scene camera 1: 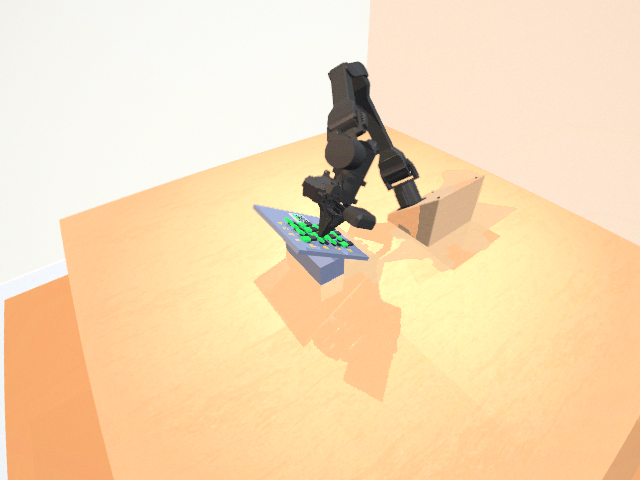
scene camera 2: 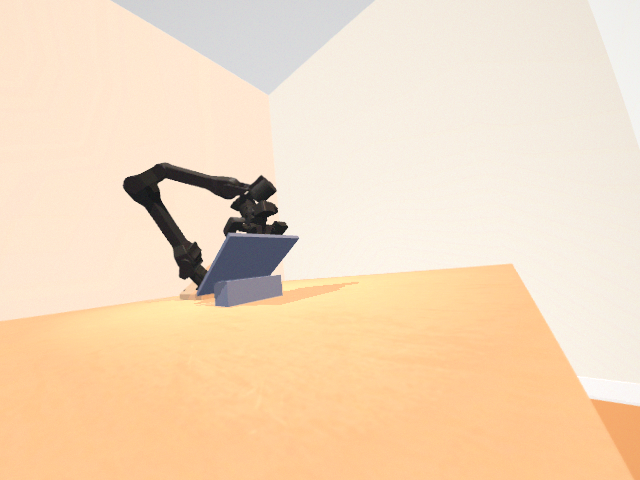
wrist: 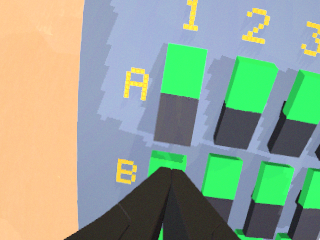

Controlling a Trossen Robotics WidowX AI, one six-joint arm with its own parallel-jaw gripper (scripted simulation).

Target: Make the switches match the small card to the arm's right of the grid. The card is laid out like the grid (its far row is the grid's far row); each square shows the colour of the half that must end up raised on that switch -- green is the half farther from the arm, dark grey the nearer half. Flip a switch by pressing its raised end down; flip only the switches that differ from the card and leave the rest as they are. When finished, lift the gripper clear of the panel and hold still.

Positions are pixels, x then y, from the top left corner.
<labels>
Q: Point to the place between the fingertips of my gripper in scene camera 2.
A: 268, 251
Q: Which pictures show my gripper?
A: Scene camera 1, scene camera 2 and the wrist view: all of them.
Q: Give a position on a switch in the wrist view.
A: At 176, 119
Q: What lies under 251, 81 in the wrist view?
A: A switch.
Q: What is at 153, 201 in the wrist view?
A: My gripper.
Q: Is my gripper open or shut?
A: Shut.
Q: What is my gripper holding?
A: Nothing.
</labels>
